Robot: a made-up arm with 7 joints. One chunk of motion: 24 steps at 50 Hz.
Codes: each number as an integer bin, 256 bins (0 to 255) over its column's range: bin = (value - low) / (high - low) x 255, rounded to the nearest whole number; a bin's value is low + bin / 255 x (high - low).
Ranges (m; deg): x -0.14..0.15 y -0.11..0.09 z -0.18..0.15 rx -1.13..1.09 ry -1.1..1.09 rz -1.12..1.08
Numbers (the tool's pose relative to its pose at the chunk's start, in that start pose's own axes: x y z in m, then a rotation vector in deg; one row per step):
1: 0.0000 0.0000 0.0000 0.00 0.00 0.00
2: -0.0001 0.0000 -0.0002 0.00 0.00 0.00
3: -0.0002 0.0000 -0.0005 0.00 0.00 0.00
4: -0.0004 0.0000 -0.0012 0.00 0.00 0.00
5: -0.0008 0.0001 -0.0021 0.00 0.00 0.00
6: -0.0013 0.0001 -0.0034 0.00 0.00 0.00
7: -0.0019 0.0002 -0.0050 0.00 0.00 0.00
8: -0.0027 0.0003 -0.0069 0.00 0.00 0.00
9: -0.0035 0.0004 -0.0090 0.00 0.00 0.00
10: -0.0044 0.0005 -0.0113 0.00 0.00 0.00
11: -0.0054 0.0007 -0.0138 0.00 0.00 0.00
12: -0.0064 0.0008 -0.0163 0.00 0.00 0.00
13: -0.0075 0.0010 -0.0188 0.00 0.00 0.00
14: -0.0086 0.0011 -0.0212 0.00 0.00 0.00
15: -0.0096 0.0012 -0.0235 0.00 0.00 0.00
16: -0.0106 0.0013 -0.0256 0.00 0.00 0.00
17: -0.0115 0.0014 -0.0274 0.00 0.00 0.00
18: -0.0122 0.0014 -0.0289 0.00 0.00 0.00
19: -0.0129 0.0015 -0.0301 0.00 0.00 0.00
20: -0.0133 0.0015 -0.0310 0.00 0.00 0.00
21: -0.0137 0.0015 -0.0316 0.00 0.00 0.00
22: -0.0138 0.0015 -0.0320 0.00 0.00 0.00
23: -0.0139 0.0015 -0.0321 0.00 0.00 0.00
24: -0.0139 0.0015 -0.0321 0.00 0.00 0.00
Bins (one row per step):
1: 123 140 139 130 128 130
2: 123 140 139 130 128 130
3: 123 140 139 130 128 130
4: 123 140 138 130 128 130
5: 122 140 137 130 128 130
6: 122 140 136 130 128 130
7: 121 141 135 130 128 130
8: 121 141 134 130 128 130
9: 120 141 132 130 128 130
10: 119 141 130 130 128 130
11: 118 141 128 130 128 130
12: 117 141 126 130 128 130
13: 117 142 125 130 128 130
14: 116 142 123 130 128 130
15: 115 142 121 130 128 130
16: 114 142 119 130 128 130
17: 113 142 118 130 128 130
18: 112 142 117 130 128 130
19: 112 142 116 130 128 130
20: 111 142 115 130 128 130
21: 111 142 115 130 128 130
22: 111 142 114 130 128 130
23: 111 142 114 130 128 130
24: 111 142 114 130 128 130

